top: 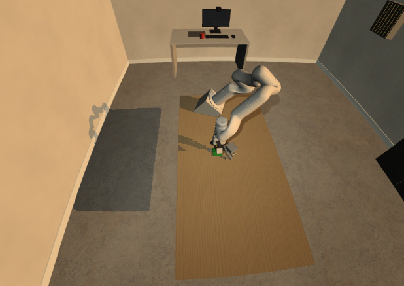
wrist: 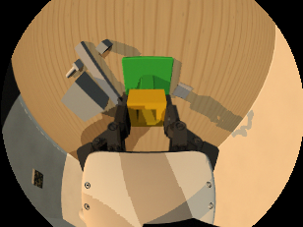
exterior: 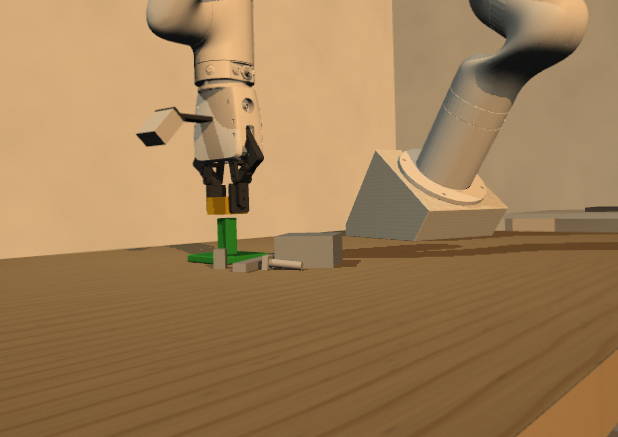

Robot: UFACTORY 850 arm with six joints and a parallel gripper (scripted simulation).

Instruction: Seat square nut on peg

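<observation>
Right now the grey block is 50 mm behind my hand, 120 mm to the left of it and 70 mm below it.
</observation>
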